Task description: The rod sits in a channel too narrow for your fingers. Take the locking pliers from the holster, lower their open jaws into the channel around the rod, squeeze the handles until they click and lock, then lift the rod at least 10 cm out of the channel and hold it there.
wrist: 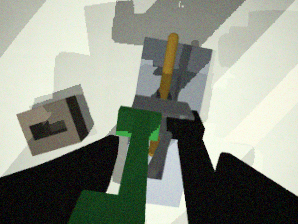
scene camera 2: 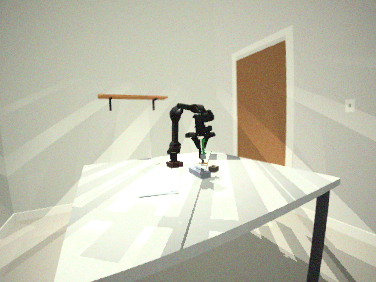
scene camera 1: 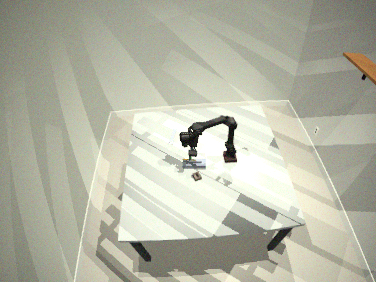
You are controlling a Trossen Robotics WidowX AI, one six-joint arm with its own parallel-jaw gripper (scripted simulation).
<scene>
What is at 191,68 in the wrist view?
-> A grey channel block.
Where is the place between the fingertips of my gripper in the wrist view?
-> At 168,153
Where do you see an orange rod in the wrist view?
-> At 171,47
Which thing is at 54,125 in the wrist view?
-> A brown holster.
</scene>
